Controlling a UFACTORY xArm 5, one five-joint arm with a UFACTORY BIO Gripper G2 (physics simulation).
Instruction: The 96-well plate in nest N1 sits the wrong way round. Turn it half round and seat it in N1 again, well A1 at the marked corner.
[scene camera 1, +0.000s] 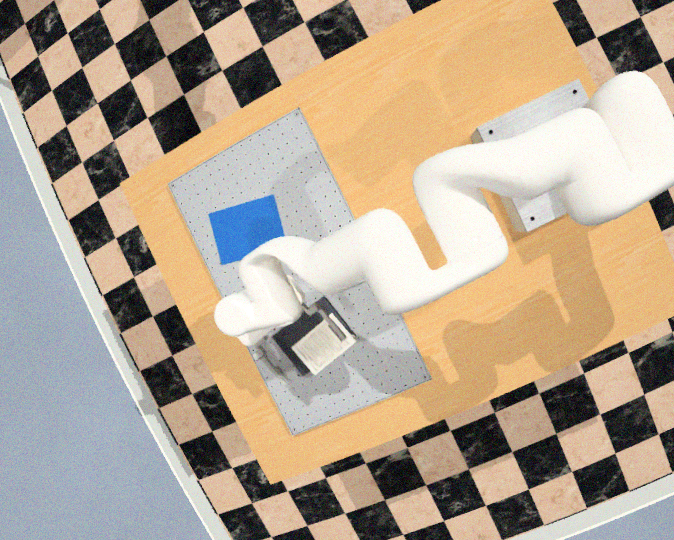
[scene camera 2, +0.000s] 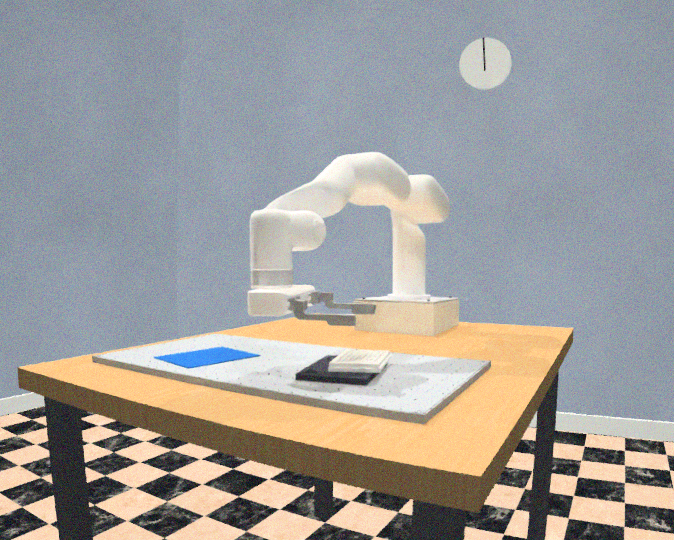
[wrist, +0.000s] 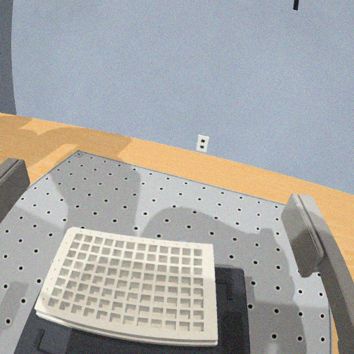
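Observation:
The cream 96-well plate (scene camera 1: 321, 347) (scene camera 2: 358, 360) (wrist: 132, 285) lies on the black nest N1 (scene camera 1: 289, 337) (scene camera 2: 315, 370) (wrist: 234, 287), shifted toward its far side in the wrist view. Its underside stands above the nest's top, and a strip of nest shows along its right and near sides there. I cannot tell if it is slightly tilted. The A1 mark is too small to make out. My gripper (scene camera 1: 323, 360) (scene camera 2: 364, 315) (wrist: 162, 210) is open and empty, raised above the plate, with one finger to each side in the wrist view.
A grey perforated board (scene camera 1: 247, 174) (scene camera 2: 450, 374) (wrist: 200, 202) carries the nest. A flat blue rectangle (scene camera 1: 244, 225) (scene camera 2: 206, 356) lies on the same board, beside the nest. The arm's base block (scene camera 1: 534, 112) (scene camera 2: 402, 317) stands on the wooden table (scene camera 1: 393, 112) (scene camera 2: 337, 416).

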